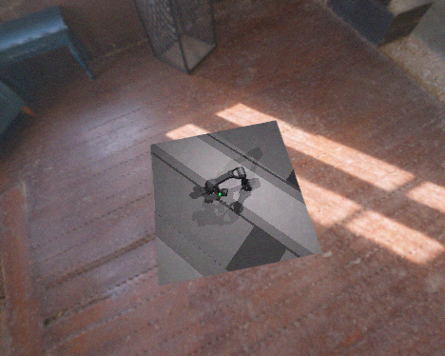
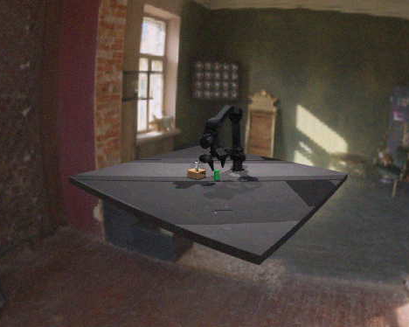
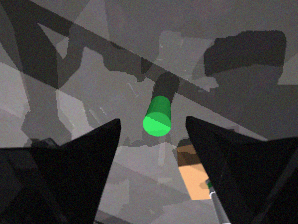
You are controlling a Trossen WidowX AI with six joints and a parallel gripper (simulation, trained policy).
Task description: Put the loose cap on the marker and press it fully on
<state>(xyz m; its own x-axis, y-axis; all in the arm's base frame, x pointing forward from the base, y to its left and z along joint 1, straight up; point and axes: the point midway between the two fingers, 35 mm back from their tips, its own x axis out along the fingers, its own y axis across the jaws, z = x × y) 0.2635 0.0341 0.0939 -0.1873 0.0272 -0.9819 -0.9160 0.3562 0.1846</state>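
Now: gripper tip 3 cm above the green cap and 1 cm to the left of it. From my gripper tip the other things lie so: tan holder block 12 cm to the right, 4 cm below, 4 cm ahead.
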